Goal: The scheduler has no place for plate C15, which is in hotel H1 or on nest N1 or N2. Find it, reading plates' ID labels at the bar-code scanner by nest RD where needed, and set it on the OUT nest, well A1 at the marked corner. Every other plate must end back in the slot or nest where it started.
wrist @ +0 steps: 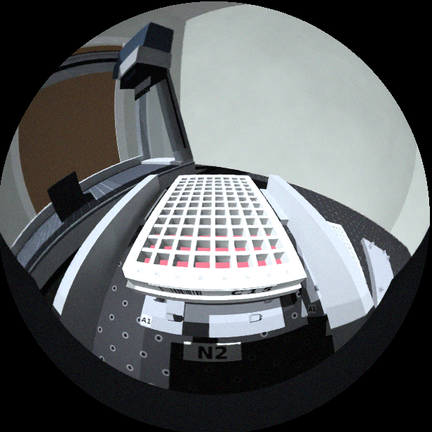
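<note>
A white well plate (215,220) with red in its near wells is at the middle of the wrist view. Its near side shows a bar code and the ID label C15 (251,291). My gripper (213,181) is shut on this plate, one long finger along each side. The plate is level and raised above nest N2 (245,325), whose light pads show below it. The nest's label N2 (212,352) faces me, and an A1 mark (145,320) is at its near left corner. The far part of the nest is hidden under the plate.
Another white plate (345,237) is partly hidden behind the right finger, with a second A1 mark (312,309) nearby. A light nest part (377,270) is at far right. A blue and grey box (146,47) tops a post at upper left. A dark panel (70,196) stands at left.
</note>
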